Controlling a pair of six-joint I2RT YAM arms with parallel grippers.
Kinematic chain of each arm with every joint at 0, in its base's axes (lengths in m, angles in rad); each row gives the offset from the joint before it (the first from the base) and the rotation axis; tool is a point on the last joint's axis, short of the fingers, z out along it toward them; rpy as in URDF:
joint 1: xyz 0 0 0.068 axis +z
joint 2: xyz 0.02 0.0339 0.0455 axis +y
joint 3: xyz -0.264 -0.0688 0 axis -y
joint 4: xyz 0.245 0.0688 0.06 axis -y
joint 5: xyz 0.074 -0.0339 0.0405 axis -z
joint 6: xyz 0.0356 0 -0.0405 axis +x
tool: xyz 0 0 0 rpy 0 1.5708 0
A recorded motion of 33 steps. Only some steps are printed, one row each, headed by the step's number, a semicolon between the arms.
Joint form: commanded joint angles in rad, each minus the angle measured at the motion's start. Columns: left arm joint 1, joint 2, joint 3, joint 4, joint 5, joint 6; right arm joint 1, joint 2, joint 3, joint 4, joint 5, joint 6.
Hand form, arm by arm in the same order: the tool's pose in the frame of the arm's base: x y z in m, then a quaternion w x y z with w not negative. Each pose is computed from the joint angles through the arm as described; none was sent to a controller.
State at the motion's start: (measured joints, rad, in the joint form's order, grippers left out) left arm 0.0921 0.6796 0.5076 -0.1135 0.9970 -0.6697; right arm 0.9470 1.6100 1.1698 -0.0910 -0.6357 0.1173
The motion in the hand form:
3: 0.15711 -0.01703 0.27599 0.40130 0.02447 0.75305 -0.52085; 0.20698 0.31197 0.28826 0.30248 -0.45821 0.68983 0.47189
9: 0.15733 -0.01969 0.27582 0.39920 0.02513 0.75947 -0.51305; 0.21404 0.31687 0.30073 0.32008 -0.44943 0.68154 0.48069
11: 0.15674 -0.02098 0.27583 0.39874 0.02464 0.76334 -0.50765; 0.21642 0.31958 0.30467 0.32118 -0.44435 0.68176 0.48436
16: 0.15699 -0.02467 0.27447 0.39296 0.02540 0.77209 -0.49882; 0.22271 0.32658 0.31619 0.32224 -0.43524 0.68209 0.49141
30: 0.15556 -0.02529 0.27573 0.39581 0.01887 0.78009 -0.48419; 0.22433 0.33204 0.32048 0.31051 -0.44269 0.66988 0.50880
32: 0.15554 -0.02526 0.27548 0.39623 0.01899 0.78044 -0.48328; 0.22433 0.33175 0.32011 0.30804 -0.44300 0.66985 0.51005
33: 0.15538 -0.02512 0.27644 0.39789 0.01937 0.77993 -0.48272; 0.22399 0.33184 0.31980 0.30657 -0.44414 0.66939 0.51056
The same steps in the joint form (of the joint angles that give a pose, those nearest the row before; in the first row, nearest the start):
3: -0.0074 -0.0032 0.0123 0.0100 0.0194 0.0103; -0.0159 0.0098 0.0413 0.0320 0.0338 0.0186
9: -0.0280 0.0003 0.0221 -0.0214 -0.0091 0.0332; -0.0229 0.0267 0.0896 0.0530 0.0355 0.0390
11: -0.0384 -0.0016 0.0274 -0.0426 -0.0270 0.0461; -0.0236 0.0370 0.1121 0.0521 0.0359 0.0536
16: -0.0667 0.0044 0.0362 -0.0783 -0.0618 0.0697; -0.0257 0.0656 0.1819 0.0303 0.0345 0.0801
30: -0.0762 -0.0014 0.0500 -0.1212 -0.1027 0.0900; -0.0241 0.0868 0.2164 0.0296 -0.0138 0.0899
32: -0.0762 -0.0016 0.0495 -0.1220 -0.1042 0.0922; -0.0249 0.0866 0.2155 0.0282 -0.0191 0.0911
33: -0.0754 -0.0027 0.0520 -0.1227 -0.1050 0.0927; -0.0243 0.0867 0.2150 0.0268 -0.0221 0.0900

